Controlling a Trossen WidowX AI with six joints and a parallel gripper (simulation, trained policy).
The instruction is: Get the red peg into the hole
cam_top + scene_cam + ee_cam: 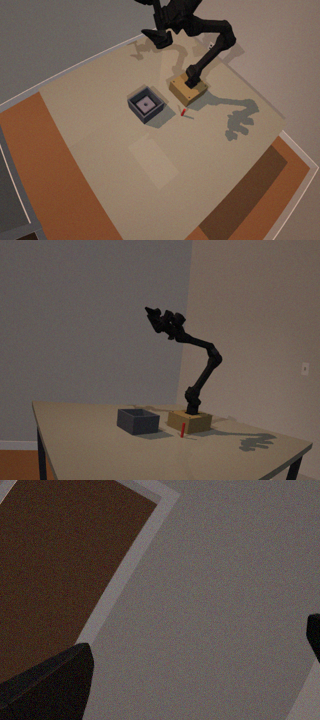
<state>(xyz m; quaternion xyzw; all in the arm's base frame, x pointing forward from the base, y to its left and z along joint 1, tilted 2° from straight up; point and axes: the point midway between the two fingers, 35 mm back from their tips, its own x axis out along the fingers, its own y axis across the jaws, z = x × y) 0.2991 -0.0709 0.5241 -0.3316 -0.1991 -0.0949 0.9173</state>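
Now: gripper tip 18 cm past the red peg, 18 cm to the right of it and 58 cm above it. The rest, counted from my gripper tip: dark box 3 cm behind, 59 cm below; pale plate 3 cm behind, 58 cm below.
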